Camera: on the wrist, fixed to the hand. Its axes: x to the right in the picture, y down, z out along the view.
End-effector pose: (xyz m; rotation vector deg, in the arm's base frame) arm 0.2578 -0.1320 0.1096 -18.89 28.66 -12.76
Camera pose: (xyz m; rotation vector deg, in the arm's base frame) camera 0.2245 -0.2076 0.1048 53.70 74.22 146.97
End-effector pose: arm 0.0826 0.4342 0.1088 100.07 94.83 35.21
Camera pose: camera 0.0036 0.4346 0.0839 -80.52 74.29 -67.80
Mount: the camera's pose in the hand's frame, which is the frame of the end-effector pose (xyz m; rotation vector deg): -0.0047 -0.0724 -0.0399 8.61 51.25 170.09
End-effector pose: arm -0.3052 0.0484 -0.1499 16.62 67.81 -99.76
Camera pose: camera -0.3738 0.0874 -0.1247 94.65 0.09 62.81
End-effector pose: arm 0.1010 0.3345 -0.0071 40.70 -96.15 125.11
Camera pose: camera 0.1340 0.3930 0.0413 103.00 22.58 -34.38
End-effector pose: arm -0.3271 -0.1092 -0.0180 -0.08 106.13 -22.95
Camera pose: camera -0.3770 -0.1655 0.0165 -145.65 -30.52 -89.89
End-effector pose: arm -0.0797 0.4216 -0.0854 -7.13 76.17 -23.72
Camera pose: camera -0.1348 0.3624 -0.0676 119.92 49.24 121.04
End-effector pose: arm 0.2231 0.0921 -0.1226 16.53 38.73 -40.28
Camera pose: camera 0.1526 0.0595 -0.1512 70.83 17.17 133.88
